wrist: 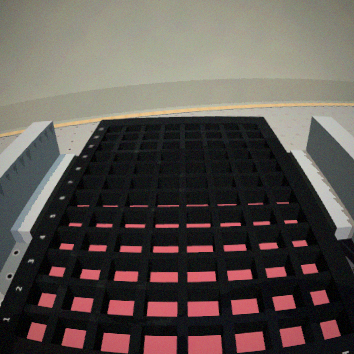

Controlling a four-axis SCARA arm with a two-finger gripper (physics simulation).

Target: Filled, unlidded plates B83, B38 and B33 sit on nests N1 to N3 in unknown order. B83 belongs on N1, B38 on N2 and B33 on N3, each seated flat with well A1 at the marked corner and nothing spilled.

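Places are measured from the arm's base along level axes (x ahead, y left, z up), in millimetres.
Pixels of known places: gripper, fingertip midpoint: [181,138].
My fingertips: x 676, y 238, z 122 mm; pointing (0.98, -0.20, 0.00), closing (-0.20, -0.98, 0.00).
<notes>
Behind a point stands the place of what it marks.
A black well plate [182,182] {y 242, x 656, z 117 mm} fills the middle and bottom of the wrist view, with pink liquid showing in the wells of its nearer rows. White column numbers run along its left rim, with 1 nearest the camera. My gripper [181,138] {y 238, x 676, z 122 mm} is shut on this plate, one pale finger pad against each long side. The plate looks level between the fingers. Which of B83, B38 or B33 it is cannot be read here. The nests and their marked corners cannot be made out. No pink liquid shows on top of the plate's rim.
A light grey perforated deck [71,142] {y 337, x 932, z 13 mm} shows beyond and beside the plate. A thin orange line [210,108] {y 117, x 1040, z 0 mm} runs along its far edge, with a plain grey-green surface [175,45] behind. A dark part shows at the right edge beside the plate, too little to identify.
</notes>
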